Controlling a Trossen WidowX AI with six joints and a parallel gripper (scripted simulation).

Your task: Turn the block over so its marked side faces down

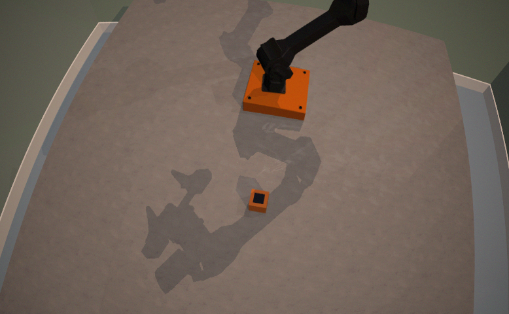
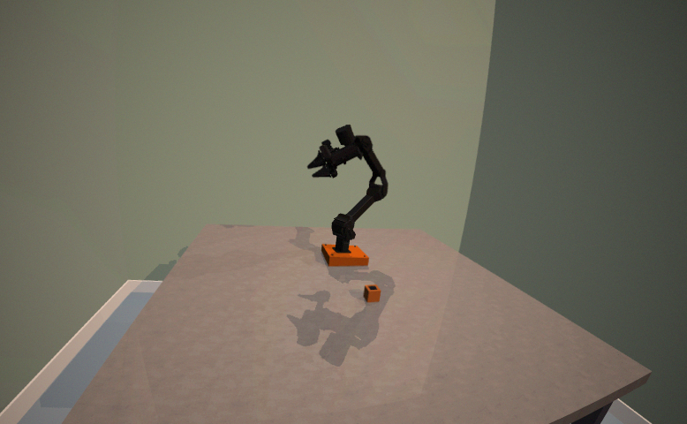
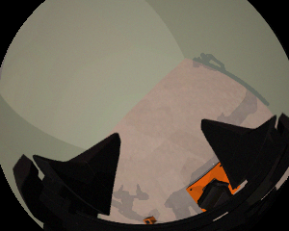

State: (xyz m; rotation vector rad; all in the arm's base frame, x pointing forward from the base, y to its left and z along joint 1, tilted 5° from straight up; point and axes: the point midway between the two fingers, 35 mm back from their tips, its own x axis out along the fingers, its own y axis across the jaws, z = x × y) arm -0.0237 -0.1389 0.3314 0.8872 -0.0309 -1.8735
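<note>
My gripper tip is 380 mm short of the orange block, 320 mm above it and 130 mm to the right of it.
</note>
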